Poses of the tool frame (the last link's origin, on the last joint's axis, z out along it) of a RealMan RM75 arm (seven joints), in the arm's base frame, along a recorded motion.
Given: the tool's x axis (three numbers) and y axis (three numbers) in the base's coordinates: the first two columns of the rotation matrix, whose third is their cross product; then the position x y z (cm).
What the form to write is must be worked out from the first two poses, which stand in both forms.
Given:
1: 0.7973 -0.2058 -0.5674 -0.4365 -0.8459 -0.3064 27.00 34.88 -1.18
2: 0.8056 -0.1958 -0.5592 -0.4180 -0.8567 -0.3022 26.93 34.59 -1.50
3: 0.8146 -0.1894 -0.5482 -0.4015 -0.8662 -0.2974 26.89 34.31 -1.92
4: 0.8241 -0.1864 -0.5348 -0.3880 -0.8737 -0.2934 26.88 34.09 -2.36
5: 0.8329 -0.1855 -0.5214 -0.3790 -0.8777 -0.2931 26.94 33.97 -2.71
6: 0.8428 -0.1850 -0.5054 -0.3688 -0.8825 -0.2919 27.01 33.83 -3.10
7: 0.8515 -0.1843 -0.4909 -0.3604 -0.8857 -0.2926 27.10 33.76 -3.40
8: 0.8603 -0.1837 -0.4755 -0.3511 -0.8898 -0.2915 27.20 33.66 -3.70
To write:
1: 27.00 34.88 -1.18; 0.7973 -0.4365 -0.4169; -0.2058 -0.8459 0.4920; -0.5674 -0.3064 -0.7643
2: 26.93 34.59 -1.50; 0.8056 -0.4180 -0.4199; -0.1958 -0.8567 0.4772; -0.5592 -0.3022 -0.7720
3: 26.89 34.31 -1.92; 0.8146 -0.4015 -0.4185; -0.1894 -0.8662 0.4624; -0.5482 -0.2974 -0.7817
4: 26.88 34.09 -2.36; 0.8241 -0.3880 -0.4126; -0.1864 -0.8737 0.4493; -0.5348 -0.2934 -0.7923
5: 26.94 33.97 -2.71; 0.8329 -0.3790 -0.4033; -0.1855 -0.8777 0.4417; -0.5214 -0.2931 -0.8013
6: 27.01 33.83 -3.10; 0.8428 -0.3688 -0.3920; -0.1850 -0.8825 0.4324; -0.5054 -0.2919 -0.8120
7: 27.10 33.76 -3.40; 0.8515 -0.3604 -0.3809; -0.1843 -0.8857 0.4261; -0.4909 -0.2926 -0.8206
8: 27.20 33.66 -3.70; 0.8603 -0.3511 -0.3696; -0.1837 -0.8898 0.4177; -0.4755 -0.2915 -0.8300
